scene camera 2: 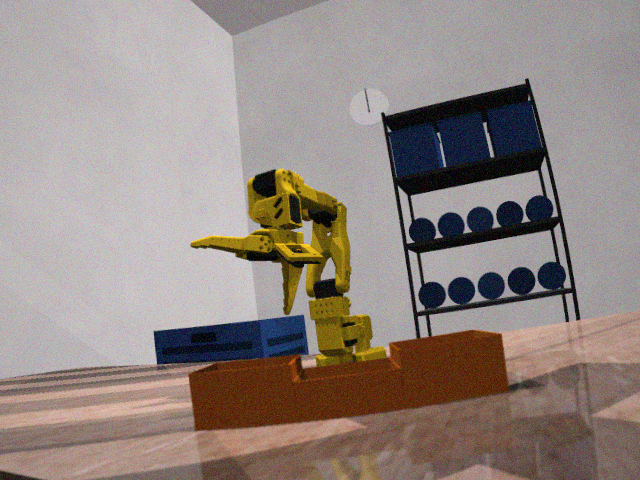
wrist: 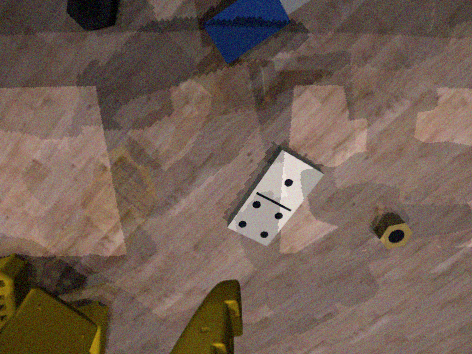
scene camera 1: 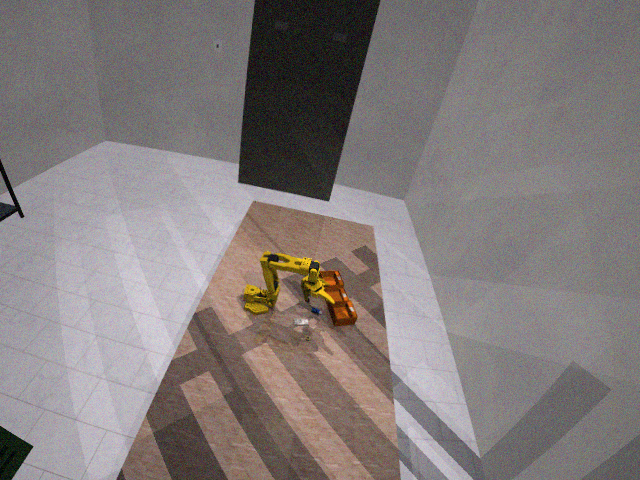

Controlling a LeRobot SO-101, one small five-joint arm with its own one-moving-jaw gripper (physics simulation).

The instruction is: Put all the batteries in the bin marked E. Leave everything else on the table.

three joined orange bins: scene camera 2 425,371; scene camera 1 342,313; not seen in the wrist view (out of frame)
